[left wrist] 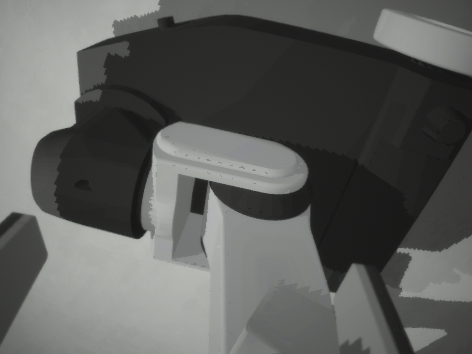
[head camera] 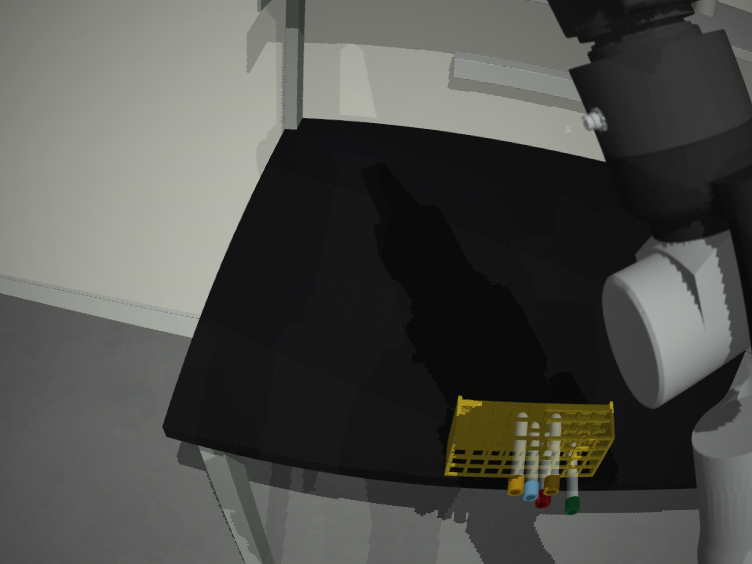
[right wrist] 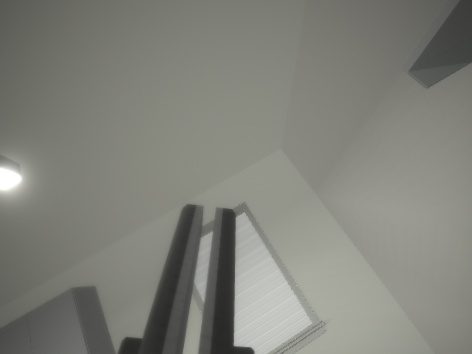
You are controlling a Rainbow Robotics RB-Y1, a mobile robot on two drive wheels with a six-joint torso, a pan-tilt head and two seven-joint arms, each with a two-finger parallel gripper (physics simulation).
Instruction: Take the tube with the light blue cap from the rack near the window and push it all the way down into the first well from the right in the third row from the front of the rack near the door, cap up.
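Places are measured from the robot's base along level axes (x back, y right, z up), in centimetres.
Pixels of known places: left gripper, fingertip midpoint: (left wrist: 191,260); right gripper, fingertip midpoint: (right wrist: 208,219).
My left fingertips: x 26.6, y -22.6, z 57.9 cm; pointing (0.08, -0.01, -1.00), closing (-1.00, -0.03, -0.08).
Ahead of a thing's pixels: the offset from my left fingertips to its top centre. "*": to the spot under its first point. Level surfaces: height alone.
A yellow rack @[dx -58.6, dy +52.0, dz +27.4 cm] (head camera: 479,424) stands near the lower edge of the table in the head camera view. A tube with a light blue cap @[* dx -50.6, dy +49.2, dz +24.7 cm] (head camera: 530,489) is in this rack, its cap toward the bottom of the picture, between tubes with orange and red caps. No second rack shows. My right gripper (right wrist: 208,219) is shut and empty, pointing up toward a wall and window in the right wrist view, away from the rack. My left gripper (left wrist: 191,260) is open and empty, its fingers wide apart in front of robot parts; it does not show in the head camera.
Tubes with an orange cap @[* dx -50.7, dy +46.9, dz +26.6 cm] (head camera: 515,485), a darker orange cap @[* dx -49.4, dy +51.0, dz +26.7 cm] (head camera: 551,485), a red cap @[* dx -49.5, dy +51.1, dz +22.6 cm] (head camera: 543,500) and a green cap @[* dx -48.5, dy +55.5, dz +20.5 cm] (head camera: 572,505) stand in the same rack. My right arm (head camera: 668,327) hangs over the right side of the black table @[dz +18.4 cm] (head camera: 291,291). A window (right wrist: 270,290) shows beyond the right fingers.
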